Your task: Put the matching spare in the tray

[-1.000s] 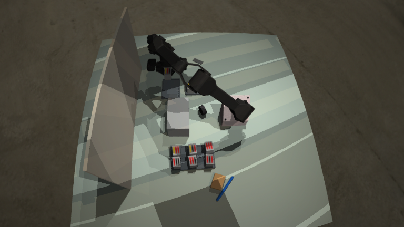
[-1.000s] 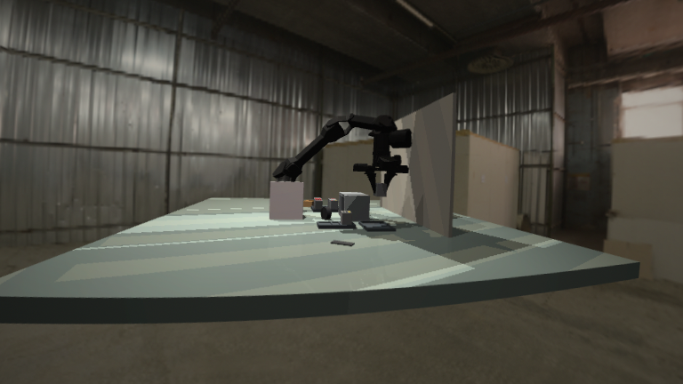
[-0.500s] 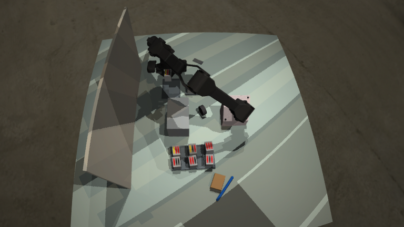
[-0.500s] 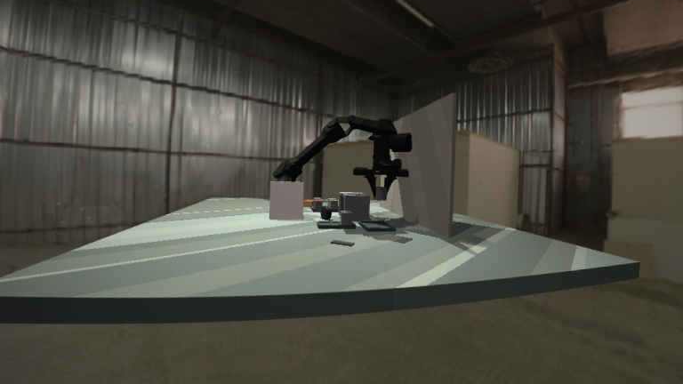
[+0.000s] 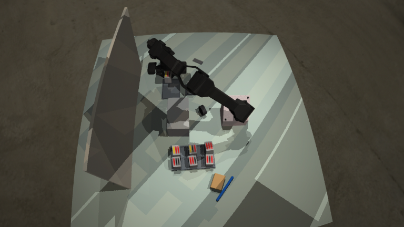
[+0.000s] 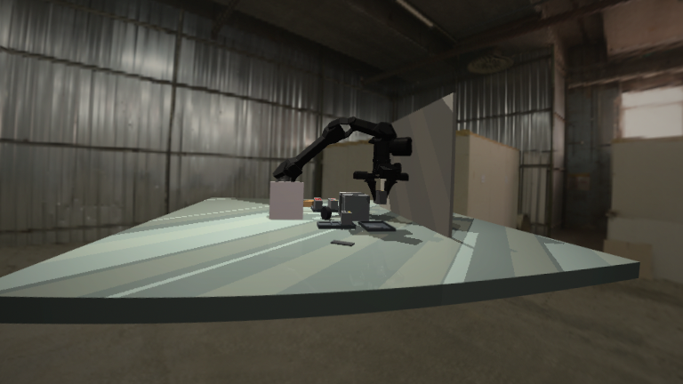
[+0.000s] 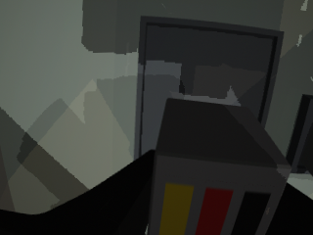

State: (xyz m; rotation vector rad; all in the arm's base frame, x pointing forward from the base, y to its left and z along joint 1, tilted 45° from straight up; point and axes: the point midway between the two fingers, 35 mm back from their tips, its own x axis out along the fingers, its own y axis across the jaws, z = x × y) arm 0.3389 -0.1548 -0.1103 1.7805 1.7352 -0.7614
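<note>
The flat dark tray is 10 mm behind my gripper tip, 10 mm to the left of it and 90 mm below it. The rest, counted from my gripper tip: small dark flat piece 160 mm behind, 190 mm to the right, 90 mm below; then dark panel 190 mm ahead, 200 mm to the left, 130 mm above; then grey mounted unit 50 mm behind, 210 mm to the left, 40 mm below.
</note>
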